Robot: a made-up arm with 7 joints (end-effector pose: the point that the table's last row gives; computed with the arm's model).
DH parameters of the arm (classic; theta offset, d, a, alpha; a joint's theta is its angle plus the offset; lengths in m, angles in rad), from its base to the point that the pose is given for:
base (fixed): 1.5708 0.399 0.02 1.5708
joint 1: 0 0.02 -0.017 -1.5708
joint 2: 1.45 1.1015 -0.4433 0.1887
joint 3: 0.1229 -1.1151 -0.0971 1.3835
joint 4: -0.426 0 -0.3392 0
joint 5: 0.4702 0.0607 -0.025 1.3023
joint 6: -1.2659 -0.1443 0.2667 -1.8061
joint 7: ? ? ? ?
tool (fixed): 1.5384 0.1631 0 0
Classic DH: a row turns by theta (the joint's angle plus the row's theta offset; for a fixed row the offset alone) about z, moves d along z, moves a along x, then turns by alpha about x.
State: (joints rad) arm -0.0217 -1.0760 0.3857 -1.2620 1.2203 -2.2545 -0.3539
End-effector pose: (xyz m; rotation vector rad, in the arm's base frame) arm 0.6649 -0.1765 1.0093 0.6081 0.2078 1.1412
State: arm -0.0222 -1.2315 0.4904 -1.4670 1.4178 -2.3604 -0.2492
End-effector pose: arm 0.5039 -0.1024 1.0306 0.5030 0.1290 1.2120
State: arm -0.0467 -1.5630 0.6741 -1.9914 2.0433 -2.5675 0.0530
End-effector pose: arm 0.2037 0.0803 1.0126 0.3085 -0.0994 1.2900
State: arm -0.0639 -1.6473 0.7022 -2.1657 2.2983 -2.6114 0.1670
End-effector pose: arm 0.1521 0.1199 0.9860 0.2720 -0.1851 1.2735
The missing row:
joint 7: -0.25 -0.5654 0.0793 -1.431
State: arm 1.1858 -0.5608 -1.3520 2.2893 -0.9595 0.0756 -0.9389
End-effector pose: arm -0.1972 0.5818 -0.2173 -1.0334 -0.9247 1.7791
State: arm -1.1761 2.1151 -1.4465 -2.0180 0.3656 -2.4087 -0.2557
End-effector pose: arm -0.7835 0.5606 -0.0731 1.3347 0.0987 -2.7991
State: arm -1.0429 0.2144 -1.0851 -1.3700 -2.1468 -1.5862 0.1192
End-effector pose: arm 0.5672 0.1140 -0.0035 1.5550 0.9043 -0.6048
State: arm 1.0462 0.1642 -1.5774 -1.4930 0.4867 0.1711 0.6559
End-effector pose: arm -0.0949 -0.6958 0.4003 0.2951 0.0326 -1.9847
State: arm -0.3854 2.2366 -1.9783 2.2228 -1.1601 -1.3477 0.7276
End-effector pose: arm 0.4305 0.8779 -0.4604 0.0988 0.7317 1.2665
